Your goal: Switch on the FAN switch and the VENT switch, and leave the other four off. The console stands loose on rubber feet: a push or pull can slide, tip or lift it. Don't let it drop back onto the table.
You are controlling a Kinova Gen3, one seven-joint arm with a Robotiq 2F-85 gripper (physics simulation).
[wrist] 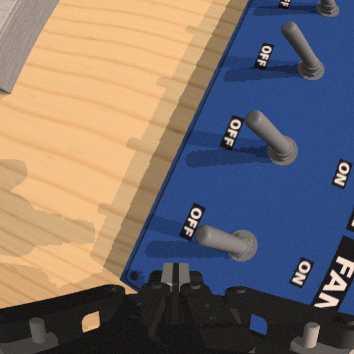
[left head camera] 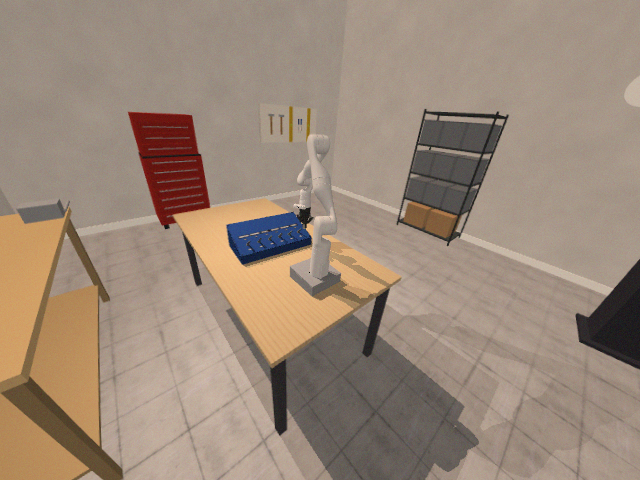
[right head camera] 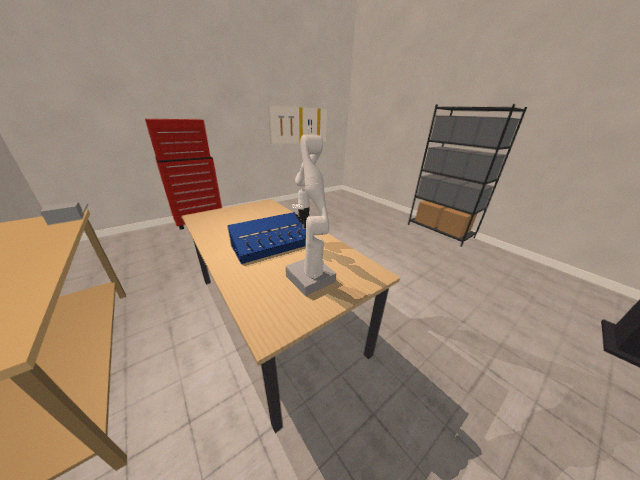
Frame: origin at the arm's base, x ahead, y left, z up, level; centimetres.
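Seen in the pictures: gripper, fingertip midpoint: (wrist: 175,278) (left head camera: 304,228) (right head camera: 304,228); arm's base at its link origin: (left head camera: 317,272) (right head camera: 312,272).
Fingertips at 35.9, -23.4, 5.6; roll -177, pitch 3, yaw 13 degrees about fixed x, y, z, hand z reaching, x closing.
Observation:
Pixels of each thing's top centre, then the offset from my fingertips to it, as dx, dy, dz. "pt": a spot on its surface instead. Level surfaces: height alone.
- FAN switch lever at its top centre: (wrist: 227,246) +2.3, +2.6, +0.6
- neighbouring lever at its top centre: (wrist: 278,127) +3.7, +9.7, +0.6
- VENT switch at its top centre: (wrist: 310,34) +5.0, +16.8, +0.6
- wooden table at its surface level: dz -12.0
- fourth lever at a spot on its surface: (wrist: 327,6) pt +7.6, +22.9, -2.5
The blue console (left head camera: 258,225) (right head camera: 258,225) (wrist: 200,175) sits on the table, looking level in the head views; its rubber feet are hidden. In the wrist view the FAN switch lever (wrist: 222,239) leans to OFF. The neighbouring lever (wrist: 270,135) and the third one, the VENT switch (wrist: 301,50), also lean to OFF. The VENT label is out of the wrist view. My gripper (left head camera: 305,224) (right head camera: 305,225) (wrist: 175,278) is shut and empty, above the console's FAN-end corner, beside the FAN lever. Contact with the lever is not visible.
The wooden table (left head camera: 279,320) (right head camera: 268,320) carries the arm's grey base (left head camera: 313,281) (right head camera: 310,279) (wrist: 25,45), off the console's OFF-side edge. A fourth lever (wrist: 327,6) shows partly at the wrist view's top edge. A wooden bench (left head camera: 31,268) (right head camera: 36,268) stands apart at left.

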